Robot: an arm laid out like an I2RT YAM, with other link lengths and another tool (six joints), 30 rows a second.
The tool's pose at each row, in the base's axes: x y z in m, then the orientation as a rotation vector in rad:
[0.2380 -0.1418 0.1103 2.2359 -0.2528 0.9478]
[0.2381 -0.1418 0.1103 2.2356 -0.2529 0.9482]
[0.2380 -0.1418 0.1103 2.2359 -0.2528 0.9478]
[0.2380 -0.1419 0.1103 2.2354 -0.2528 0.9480]
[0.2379 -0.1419 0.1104 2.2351 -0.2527 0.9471]
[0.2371 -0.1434 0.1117 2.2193 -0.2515 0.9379]
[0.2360 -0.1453 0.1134 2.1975 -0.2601 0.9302]
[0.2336 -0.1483 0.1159 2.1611 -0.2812 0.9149]
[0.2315 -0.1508 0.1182 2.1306 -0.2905 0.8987]
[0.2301 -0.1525 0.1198 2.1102 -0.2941 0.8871]
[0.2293 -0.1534 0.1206 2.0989 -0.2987 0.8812]
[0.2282 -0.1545 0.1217 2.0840 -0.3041 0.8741]
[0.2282 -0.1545 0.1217 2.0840 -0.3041 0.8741]
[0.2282 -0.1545 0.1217 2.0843 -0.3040 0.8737]
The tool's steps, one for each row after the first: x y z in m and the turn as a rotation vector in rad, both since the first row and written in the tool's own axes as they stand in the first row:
[0.0001 0.0000 0.0001 -0.0002 0.0003 0.0002]
[0.0000 0.0000 0.0000 0.0000 0.0000 0.0000]
[0.0000 0.0001 0.0001 -0.0004 0.0003 0.0000]
[0.0000 0.0002 0.0000 -0.0009 -0.0001 -0.0005]
[0.0002 0.0023 -0.0001 -0.0177 -0.0001 -0.0077]
[0.0004 0.0051 -0.0004 -0.0413 0.0003 -0.0086]
[0.0002 0.0096 -0.0010 -0.0830 -0.0025 -0.0062]
[0.0001 0.0135 -0.0016 -0.1173 -0.0048 -0.0111]
[0.0001 0.0162 -0.0021 -0.1400 -0.0062 -0.0164]
[0.0000 0.0176 -0.0024 -0.1529 -0.0074 -0.0173]
[-0.0001 0.0195 -0.0028 -0.1696 -0.0083 -0.0187]
[-0.0001 0.0195 -0.0028 -0.1696 -0.0083 -0.0187]
[-0.0001 0.0195 -0.0028 -0.1694 -0.0086 -0.0188]

